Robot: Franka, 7 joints.
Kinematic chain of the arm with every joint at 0, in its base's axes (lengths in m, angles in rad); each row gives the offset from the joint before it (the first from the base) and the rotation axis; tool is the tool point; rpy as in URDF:
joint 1: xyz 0 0 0.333 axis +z
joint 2: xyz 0 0 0 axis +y
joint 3: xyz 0 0 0.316 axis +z
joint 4: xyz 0.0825 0 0 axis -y
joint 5: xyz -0.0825 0 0.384 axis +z
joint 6: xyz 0 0 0 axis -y
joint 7: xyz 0.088 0 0 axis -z
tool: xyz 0 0 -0.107 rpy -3.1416 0 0
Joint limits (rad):
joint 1: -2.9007..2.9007
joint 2: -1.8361..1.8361
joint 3: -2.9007..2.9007
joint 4: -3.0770..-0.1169
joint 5: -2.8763..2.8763
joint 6: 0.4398..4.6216
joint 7: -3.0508..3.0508
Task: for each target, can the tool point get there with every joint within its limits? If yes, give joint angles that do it. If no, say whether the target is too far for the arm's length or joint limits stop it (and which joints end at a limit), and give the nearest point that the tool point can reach.
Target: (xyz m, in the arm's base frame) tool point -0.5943 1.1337 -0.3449
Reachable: no: too far | nearest point -0.3520 0.6715 -0.0685 | short by 0.591 m
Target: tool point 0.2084 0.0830 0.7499
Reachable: yes | joints 1.3969 -1.1469 -0.6618 -2.2415 -1.9746 3.5385 -0.4152
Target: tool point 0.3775 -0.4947 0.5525
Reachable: yes | joints 1.0824 -1.5495 -1.2851 -1.8548 -1.2796 2.8067 -0.4704
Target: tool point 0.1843 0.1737 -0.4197
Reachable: no: joint limits stop it (at a limit: joint 2) | nearest point 0.1865 0.1758 -0.3601 | short by 0.060 m
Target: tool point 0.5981 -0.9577 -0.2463
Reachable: no: too far | nearest point 0.4043 -0.6474 -0.0586 | short by 0.411 m
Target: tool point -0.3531 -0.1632 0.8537
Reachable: yes | joints -2.2529 -0.5584 -0.1910 -1.9552 -2.3106 1.8327 0.1653
